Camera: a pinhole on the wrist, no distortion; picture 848 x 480 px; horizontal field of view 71.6 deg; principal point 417.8 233.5 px. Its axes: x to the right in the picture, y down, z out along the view. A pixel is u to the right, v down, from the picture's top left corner.
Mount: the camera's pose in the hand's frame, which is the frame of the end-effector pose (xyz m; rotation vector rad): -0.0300 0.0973 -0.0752 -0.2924 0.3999 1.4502
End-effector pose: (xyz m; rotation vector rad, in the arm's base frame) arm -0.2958 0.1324 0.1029 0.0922 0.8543 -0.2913
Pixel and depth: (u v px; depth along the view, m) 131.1 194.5 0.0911
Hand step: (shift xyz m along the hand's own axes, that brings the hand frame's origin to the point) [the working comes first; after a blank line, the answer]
In the camera's frame: -0.0444 -0.0060 0.0911

-0.0193 0.0958 0.0258
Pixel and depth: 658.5 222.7 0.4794
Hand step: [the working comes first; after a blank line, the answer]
In the camera's frame: 0.1963 -0.0088 0.4794

0.0349 0.4778 0.2703
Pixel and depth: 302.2 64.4 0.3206
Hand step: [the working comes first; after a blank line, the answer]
In the camera's frame: -0.0630 -0.0922 0.3206

0.0849 0.1684 0.2362
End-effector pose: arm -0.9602 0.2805 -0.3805 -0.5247 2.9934 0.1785
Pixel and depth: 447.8 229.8 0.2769
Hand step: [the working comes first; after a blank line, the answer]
In the camera's frame: 0.0141 -0.0017 0.2769

-0.0031 0.2284 0.1677
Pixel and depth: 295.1 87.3 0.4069
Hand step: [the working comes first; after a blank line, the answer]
In the camera's frame: -0.0849 -0.1012 0.4069

0.0998 0.1848 0.3230
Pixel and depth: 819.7 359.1 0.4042
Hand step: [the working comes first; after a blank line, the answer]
In the camera's frame: 0.2763 0.0864 0.4042

-0.0603 0.5274 0.1724
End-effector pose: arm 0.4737 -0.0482 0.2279 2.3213 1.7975 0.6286
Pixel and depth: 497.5 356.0 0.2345
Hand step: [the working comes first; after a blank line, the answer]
In the camera's frame: 0.0318 0.0489 0.2345

-0.0558 0.2313 0.1242
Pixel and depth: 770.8 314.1 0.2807
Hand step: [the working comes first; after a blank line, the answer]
In the camera's frame: 0.1685 0.0385 0.2807

-0.0314 0.3728 0.1059
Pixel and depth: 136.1 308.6 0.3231
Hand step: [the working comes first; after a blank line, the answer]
In the camera's frame: -0.1548 0.0413 0.3231

-0.0542 0.1009 0.2846
